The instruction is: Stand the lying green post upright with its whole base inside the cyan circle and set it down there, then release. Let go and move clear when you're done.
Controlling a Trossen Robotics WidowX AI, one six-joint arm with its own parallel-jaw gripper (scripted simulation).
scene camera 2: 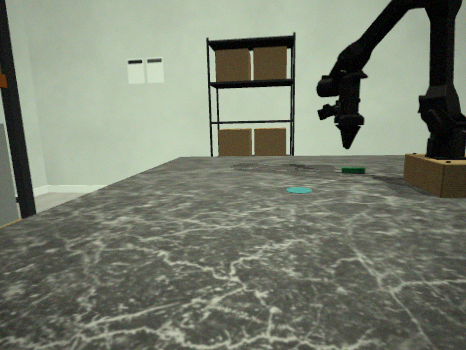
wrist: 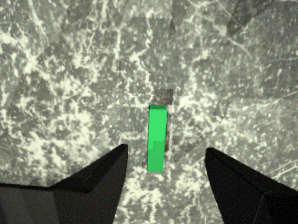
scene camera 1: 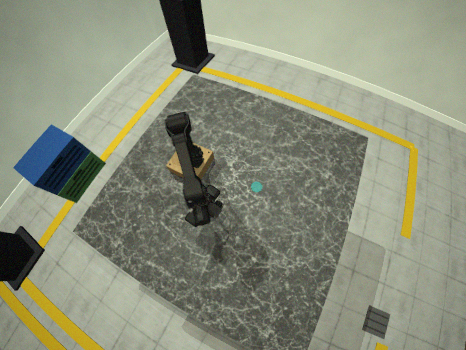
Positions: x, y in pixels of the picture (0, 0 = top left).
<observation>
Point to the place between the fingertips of the gripper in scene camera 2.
345, 148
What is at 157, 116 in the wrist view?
A green post.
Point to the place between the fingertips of the gripper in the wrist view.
166, 152
</observation>
